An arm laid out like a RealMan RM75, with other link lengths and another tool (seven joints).
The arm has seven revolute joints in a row. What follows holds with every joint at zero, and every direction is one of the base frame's. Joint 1 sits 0.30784 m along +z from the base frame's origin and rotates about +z. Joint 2 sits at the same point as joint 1 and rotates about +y. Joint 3 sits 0.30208 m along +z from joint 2 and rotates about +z. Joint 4 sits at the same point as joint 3 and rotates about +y. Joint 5 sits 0.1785 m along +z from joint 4 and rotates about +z. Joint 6 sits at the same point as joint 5 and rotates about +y. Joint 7 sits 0.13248 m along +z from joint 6 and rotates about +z. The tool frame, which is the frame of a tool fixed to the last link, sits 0.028 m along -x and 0.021 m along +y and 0.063 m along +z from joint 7; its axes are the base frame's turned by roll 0.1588, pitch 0 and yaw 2.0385 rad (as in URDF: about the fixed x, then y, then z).
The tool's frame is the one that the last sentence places.
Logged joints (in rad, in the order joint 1, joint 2, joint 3, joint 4, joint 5, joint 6, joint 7), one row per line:
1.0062, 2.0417, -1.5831, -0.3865, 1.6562, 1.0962, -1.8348
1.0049, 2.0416, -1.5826, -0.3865, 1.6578, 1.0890, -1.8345
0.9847, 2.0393, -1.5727, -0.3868, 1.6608, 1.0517, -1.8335
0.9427, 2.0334, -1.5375, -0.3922, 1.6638, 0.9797, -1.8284
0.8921, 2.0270, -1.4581, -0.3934, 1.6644, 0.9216, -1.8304
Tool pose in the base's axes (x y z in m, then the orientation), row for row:
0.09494, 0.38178, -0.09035, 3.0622, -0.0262, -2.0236
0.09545, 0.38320, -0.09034, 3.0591, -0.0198, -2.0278
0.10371, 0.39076, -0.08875, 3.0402, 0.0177, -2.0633
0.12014, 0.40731, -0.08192, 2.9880, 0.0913, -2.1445
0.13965, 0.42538, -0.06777, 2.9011, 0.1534, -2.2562
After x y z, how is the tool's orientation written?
As angles about the fixed x, y, z axes (roll, pitch, yaw), in radians.
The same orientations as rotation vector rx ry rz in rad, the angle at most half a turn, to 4 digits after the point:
1.6301, -2.6088, -0.0822
1.6268, -2.6151, -0.0918
1.5933, -2.6605, -0.1491
-1.5027, 2.7372, 0.2792
-1.3433, 2.7668, 0.4370

